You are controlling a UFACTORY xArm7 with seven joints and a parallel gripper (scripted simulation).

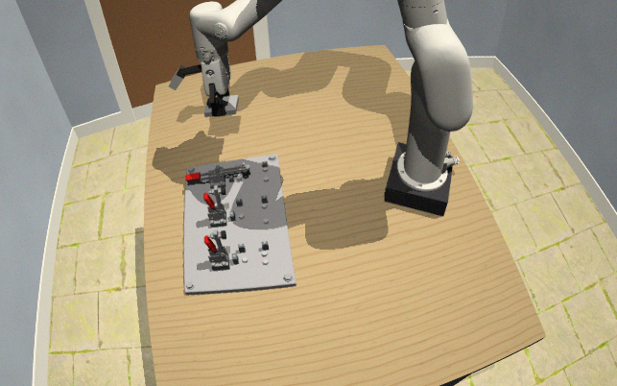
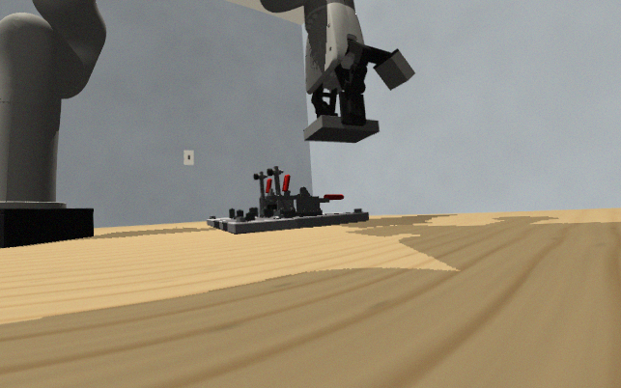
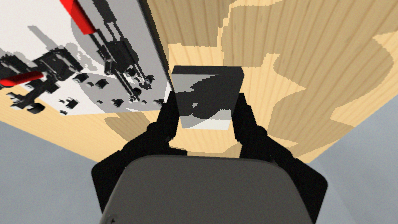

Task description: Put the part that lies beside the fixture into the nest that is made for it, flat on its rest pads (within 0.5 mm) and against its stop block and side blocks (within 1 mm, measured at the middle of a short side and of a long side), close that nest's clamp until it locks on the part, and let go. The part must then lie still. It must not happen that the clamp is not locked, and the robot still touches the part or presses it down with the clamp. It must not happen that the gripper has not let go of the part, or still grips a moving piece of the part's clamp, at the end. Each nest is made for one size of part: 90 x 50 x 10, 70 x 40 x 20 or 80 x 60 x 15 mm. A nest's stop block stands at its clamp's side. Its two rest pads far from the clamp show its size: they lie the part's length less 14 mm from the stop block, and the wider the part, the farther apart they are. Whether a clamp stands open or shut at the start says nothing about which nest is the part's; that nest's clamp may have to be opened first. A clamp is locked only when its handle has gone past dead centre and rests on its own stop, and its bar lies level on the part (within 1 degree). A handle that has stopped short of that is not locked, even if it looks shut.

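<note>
Now: hand 1 cm above the flat grey part. Also, from my hand: grey fixture plate 26 cm to the left, 13 cm below, 1 cm ahead.
</note>
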